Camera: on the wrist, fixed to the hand. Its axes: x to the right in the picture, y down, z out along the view.
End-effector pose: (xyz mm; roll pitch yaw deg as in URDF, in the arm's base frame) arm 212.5 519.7 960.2 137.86 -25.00 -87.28
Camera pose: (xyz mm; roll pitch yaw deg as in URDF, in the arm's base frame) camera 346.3 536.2 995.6 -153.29 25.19 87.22
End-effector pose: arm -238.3 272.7 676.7 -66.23 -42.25 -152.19
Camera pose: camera -293.4 399.2 696.6 56.92 39.80 33.57
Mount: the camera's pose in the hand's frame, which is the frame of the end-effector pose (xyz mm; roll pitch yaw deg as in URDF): 5.8 -75.3 -117.2 -12.99 3.12 -176.11
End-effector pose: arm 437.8 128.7 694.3 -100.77 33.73 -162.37
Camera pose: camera 351.9 207.4 770.8 85.93 -38.10 20.60
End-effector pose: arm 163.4 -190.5 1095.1 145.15 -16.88 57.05
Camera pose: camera 50.0 -128.8 1147.6 -159.74 16.47 -128.14
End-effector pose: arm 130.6 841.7 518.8 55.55 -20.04 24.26
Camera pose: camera 153.5 911.3 400.2 -68.81 25.01 -156.15
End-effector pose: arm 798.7 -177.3 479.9 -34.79 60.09 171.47
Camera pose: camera 860.6 -56.4 448.3 13.23 -59.37 1.27
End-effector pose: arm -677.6 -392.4 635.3 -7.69 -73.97 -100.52
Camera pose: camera -785.3 -477.7 611.6 11.78 75.90 97.27
